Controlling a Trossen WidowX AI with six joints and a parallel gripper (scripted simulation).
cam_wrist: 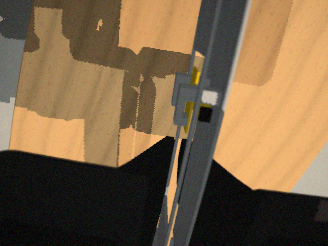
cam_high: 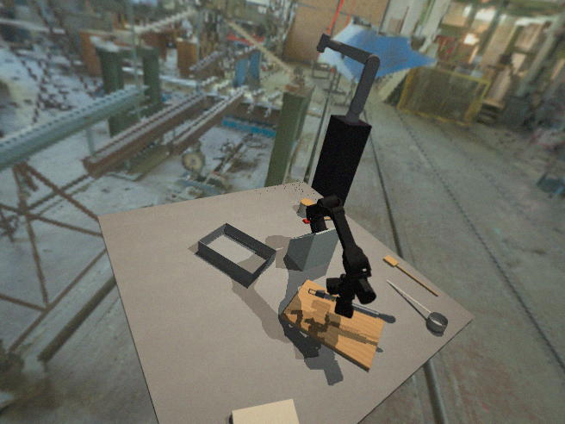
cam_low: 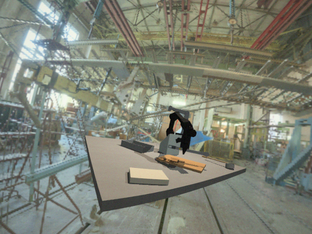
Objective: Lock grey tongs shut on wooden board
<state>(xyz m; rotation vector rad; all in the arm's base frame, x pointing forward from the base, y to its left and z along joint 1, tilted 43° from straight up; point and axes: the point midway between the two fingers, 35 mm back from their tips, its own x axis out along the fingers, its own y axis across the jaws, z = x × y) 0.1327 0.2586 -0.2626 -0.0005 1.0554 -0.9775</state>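
The wooden board lies 7 cm below my gripper tip. Also, from my gripper tip: beige block: 40 cm ahead, 24 cm to the left, 6 cm below; grey roasting tin: 46 cm to the right, 24 cm ahead, 5 cm below.
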